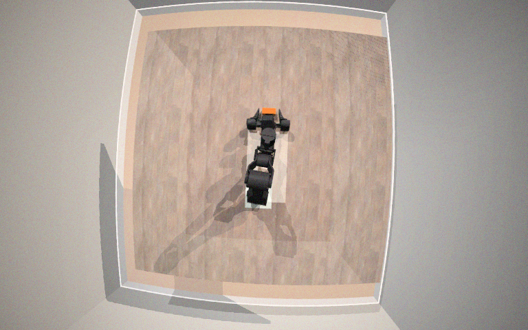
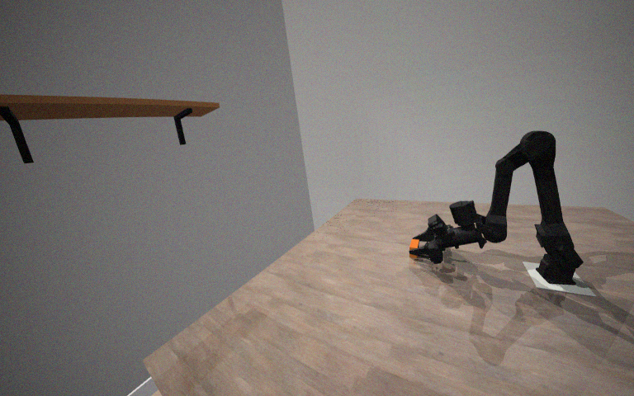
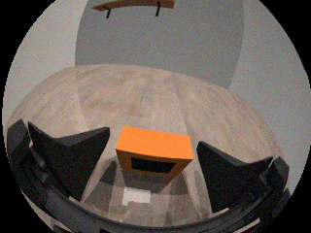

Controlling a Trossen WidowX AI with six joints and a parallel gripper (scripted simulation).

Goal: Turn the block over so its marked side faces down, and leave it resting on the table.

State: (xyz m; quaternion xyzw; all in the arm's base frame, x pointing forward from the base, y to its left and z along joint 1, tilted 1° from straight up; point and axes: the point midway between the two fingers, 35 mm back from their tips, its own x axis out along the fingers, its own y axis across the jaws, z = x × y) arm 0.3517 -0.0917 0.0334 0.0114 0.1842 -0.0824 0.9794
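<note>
My gripper tip is 20 mm past the orange block and 10 mm above it.
</note>
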